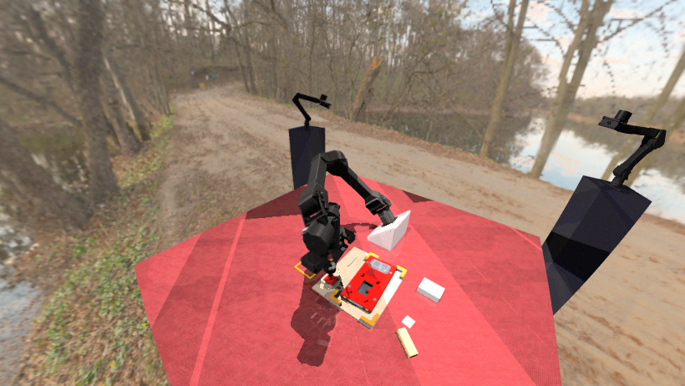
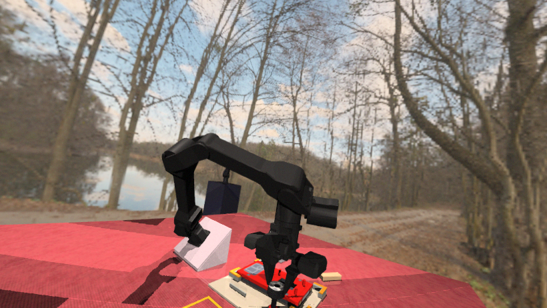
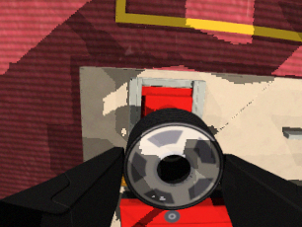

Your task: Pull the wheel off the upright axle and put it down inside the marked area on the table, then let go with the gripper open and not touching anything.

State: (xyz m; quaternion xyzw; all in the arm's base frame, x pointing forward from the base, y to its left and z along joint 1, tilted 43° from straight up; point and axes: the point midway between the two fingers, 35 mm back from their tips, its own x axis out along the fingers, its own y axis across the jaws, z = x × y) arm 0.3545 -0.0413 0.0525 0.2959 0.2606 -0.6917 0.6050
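Right now the thin dark post is 40 mm below my gripper tip. Round my gripper tip: wheel: right at my gripper tip; then wooden block: 290 mm to the left, 70 mm below, 60 mm ahead.
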